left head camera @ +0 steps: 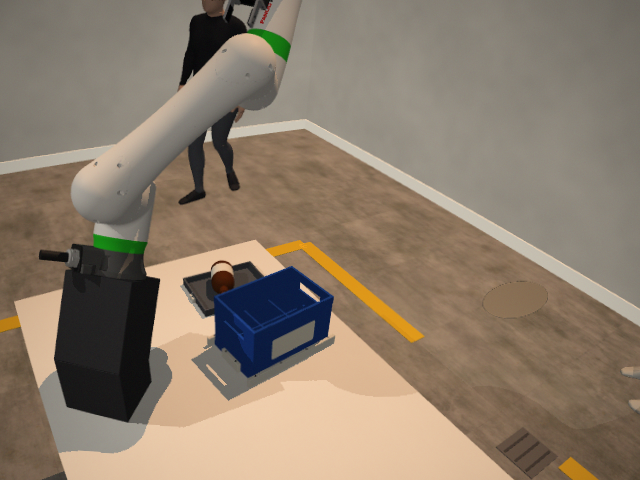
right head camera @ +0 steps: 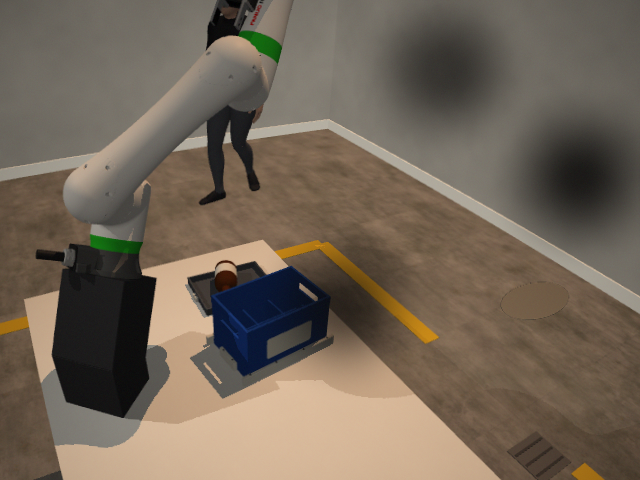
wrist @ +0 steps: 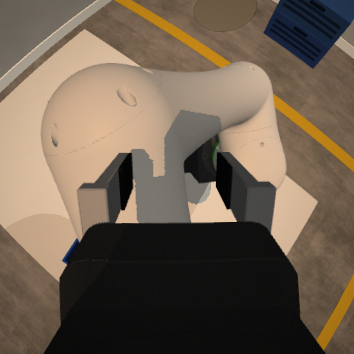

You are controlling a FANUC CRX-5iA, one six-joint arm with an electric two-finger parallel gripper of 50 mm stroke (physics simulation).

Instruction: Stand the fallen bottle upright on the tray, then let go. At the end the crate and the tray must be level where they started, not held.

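Observation:
The brown bottle with a cream label lies on its side on the dark grey tray, its neck end toward the crate. The blue crate stands upright beside the tray, in front of it in the head views, and hides part of it. A small blue corner of the crate shows in the wrist view. My gripper is open and empty, high above the table and away from bottle, tray and crate. The bottle and tray do not show in the wrist view.
The white table carries the black robot base. My own arm fills much of the wrist view below the fingers. A person stands behind the table. A blue cabinet stands on the floor.

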